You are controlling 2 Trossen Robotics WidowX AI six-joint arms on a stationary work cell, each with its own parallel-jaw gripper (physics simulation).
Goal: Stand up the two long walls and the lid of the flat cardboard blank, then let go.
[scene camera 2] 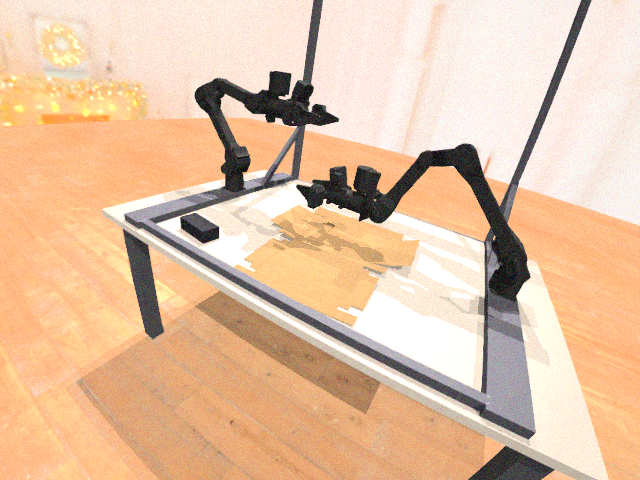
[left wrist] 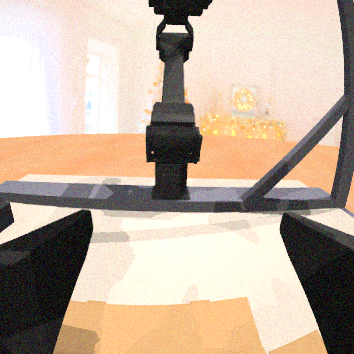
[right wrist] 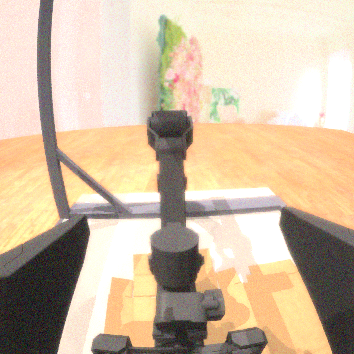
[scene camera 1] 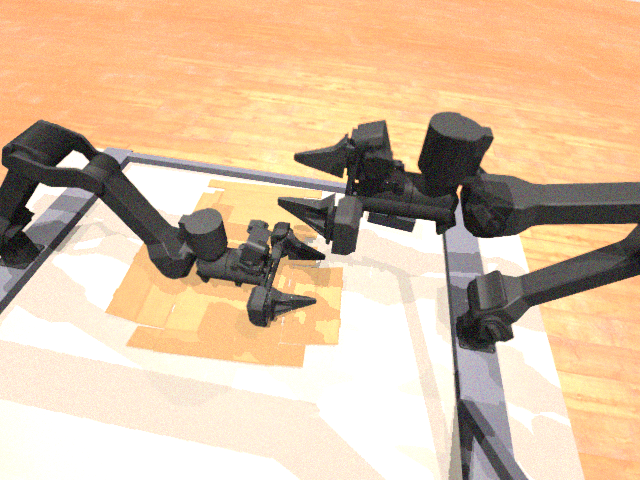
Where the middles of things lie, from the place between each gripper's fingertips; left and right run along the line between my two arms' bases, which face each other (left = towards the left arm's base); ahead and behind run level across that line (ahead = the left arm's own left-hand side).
I see my left gripper 29 cm short of the black block (scene camera 2: 202, 229), 13 cm to the left of it and 10 cm above it.
Right now my right hand is 290 mm short of the black block, 190 mm to the left of it and 300 mm above it.
